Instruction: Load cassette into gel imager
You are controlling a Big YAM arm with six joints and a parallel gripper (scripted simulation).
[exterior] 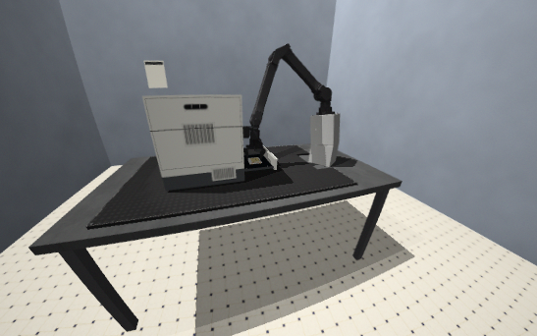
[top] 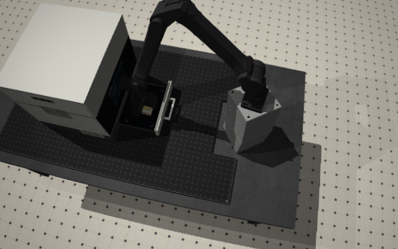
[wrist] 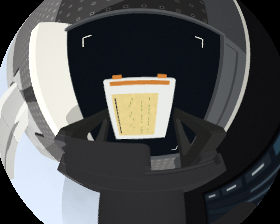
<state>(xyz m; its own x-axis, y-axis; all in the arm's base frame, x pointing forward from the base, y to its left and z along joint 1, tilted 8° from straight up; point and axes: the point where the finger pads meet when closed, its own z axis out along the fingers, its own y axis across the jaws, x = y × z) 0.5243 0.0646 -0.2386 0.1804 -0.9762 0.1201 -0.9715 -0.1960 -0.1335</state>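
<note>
Now: the imager drawer 10 mm ahead of my hand. The rest, counted from my hand: finished cassette 10 mm to the left, 10 mm below.
</note>
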